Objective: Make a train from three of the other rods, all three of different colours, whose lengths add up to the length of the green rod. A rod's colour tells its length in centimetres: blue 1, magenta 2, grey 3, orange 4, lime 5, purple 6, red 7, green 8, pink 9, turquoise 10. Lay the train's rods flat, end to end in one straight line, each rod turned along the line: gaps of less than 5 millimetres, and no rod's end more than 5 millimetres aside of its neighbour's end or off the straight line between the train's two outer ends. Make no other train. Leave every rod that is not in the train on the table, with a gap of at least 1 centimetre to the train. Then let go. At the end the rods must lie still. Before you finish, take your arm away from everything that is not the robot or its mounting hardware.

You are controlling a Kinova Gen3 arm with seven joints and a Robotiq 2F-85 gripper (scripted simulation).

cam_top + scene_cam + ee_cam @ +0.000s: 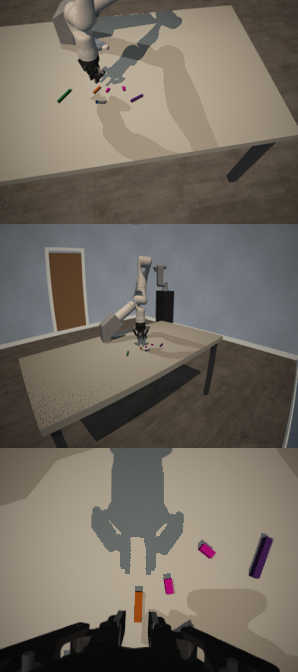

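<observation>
My gripper is now 80 mm above the orange rod. The rest, counted from my hand: grey rod: 70 mm ahead, 30 mm to the left, 80 mm below; green rod: 30 mm ahead, 140 mm to the right, 80 mm below; blue rod: 70 mm ahead, 10 mm to the left, 80 mm below.
</observation>
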